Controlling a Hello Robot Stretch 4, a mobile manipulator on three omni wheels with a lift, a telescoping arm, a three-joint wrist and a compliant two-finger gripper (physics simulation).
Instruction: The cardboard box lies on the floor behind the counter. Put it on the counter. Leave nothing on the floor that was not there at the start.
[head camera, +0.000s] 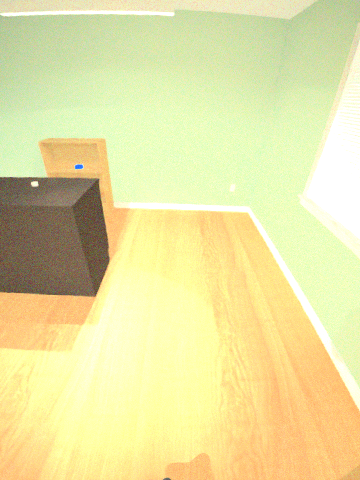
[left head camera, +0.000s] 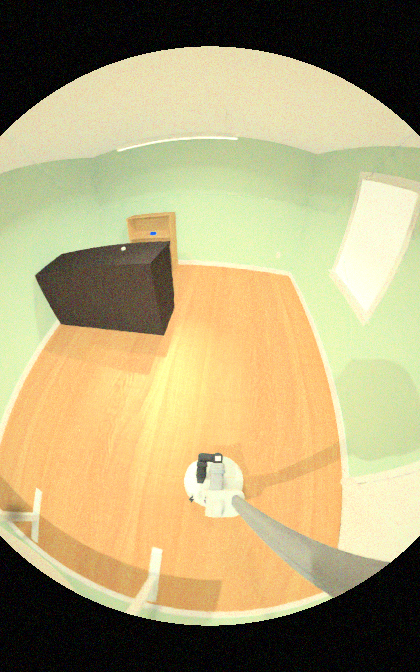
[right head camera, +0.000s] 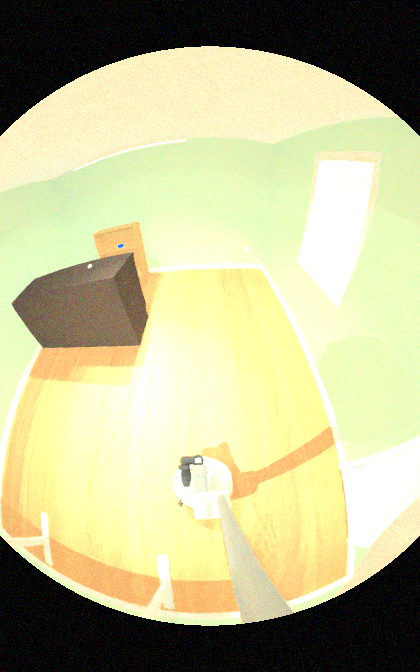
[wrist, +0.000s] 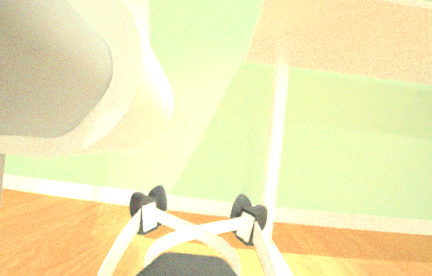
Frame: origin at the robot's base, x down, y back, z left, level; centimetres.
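Where they show: gripper, fingertip midpoint: (wrist: 199, 205).
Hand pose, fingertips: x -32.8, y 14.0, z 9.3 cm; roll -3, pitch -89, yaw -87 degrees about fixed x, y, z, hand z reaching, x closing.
After its pixels a point has its place.
The cardboard box does not show in any view. The dark counter (head camera: 40, 240) @[x -58.9, y -147.2, z 94.4 cm] (left head camera: 105, 295) (right head camera: 85, 315) stands at the left, well ahead of my base, and hides the floor behind it. My gripper (wrist: 199, 205) @[x -32.8, y 14.0, z 9.3 cm] is open in the wrist view, its two dark fingertips wide apart with no object between them. It is folded in by my base, far from the counter.
A small white object (head camera: 34, 184) @[x -89.9, y -184.2, z 107.4 cm] (left head camera: 123, 248) (right head camera: 90, 266) sits on the counter top. A wooden shelf unit (head camera: 106, 175) @[x -56.4, y -313.7, z 80.8 cm] (left head camera: 174, 240) (right head camera: 141, 245) stands beyond it, with a blue object (head camera: 79, 167) @[x -67.0, y -316.2, z 117.6 cm] (left head camera: 153, 233) (right head camera: 120, 246) on a shelf. A window wall is on the right.
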